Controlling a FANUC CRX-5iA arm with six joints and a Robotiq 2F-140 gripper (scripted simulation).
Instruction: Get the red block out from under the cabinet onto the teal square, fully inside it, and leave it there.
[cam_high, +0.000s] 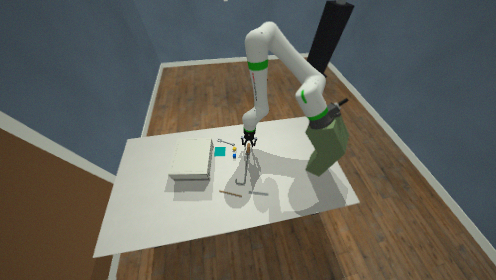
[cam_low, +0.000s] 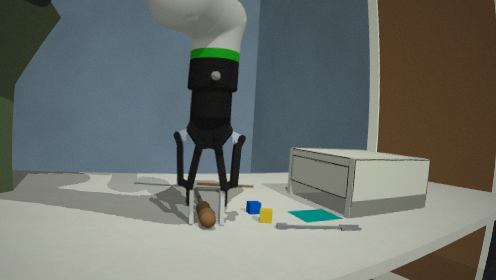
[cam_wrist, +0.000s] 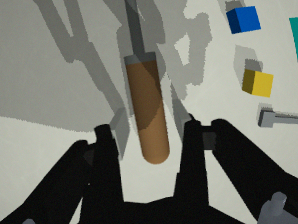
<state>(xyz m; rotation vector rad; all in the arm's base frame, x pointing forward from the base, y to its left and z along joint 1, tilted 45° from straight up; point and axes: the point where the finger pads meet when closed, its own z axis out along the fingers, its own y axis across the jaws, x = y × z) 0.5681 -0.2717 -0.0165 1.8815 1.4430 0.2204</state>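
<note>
My gripper is now 120 mm short of the yellow cube, 30 mm to the left of it and 20 mm above it. Also, from my hand: blue block 140 mm ahead, 30 mm to the left, 20 mm below; then grey wrench 170 mm ahead, 130 mm to the right, 30 mm below; then hooked tool 120 mm to the left, 90 mm ahead, 20 mm below.
</note>
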